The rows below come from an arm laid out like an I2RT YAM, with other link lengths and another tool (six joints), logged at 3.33 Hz.
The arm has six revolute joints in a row. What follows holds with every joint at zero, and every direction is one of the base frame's. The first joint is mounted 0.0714 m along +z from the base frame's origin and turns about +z. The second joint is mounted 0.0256 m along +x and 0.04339 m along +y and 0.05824 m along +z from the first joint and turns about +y. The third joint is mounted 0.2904 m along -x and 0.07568 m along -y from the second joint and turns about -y. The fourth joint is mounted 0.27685 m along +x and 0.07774 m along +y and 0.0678 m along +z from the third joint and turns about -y. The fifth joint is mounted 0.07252 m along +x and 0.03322 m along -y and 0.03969 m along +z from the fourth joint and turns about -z. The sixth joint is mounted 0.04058 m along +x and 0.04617 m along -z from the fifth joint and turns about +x. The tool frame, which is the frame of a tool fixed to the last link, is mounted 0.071 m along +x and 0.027 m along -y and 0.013 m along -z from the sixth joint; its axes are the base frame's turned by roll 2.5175, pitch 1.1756 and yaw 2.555 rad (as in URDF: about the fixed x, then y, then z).
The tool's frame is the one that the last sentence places.
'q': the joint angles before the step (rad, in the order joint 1, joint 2, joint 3, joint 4, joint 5, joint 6). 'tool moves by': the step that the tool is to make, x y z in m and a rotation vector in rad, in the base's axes. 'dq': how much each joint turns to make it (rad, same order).
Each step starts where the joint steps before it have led.
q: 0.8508 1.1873 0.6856 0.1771 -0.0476 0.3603
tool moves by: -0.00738 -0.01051 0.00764 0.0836 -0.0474 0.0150
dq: -0.0163 -0.0786 -0.0742 0.0902 -0.0356 0.0109
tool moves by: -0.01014 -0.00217 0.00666 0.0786 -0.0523 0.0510
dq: 0.0000 -0.0545 -0.0631 0.1025 -0.0527 0.0045
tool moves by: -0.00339 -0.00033 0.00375 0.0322 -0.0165 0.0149
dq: 0.0014 -0.0171 -0.0176 0.0365 -0.0145 0.0078
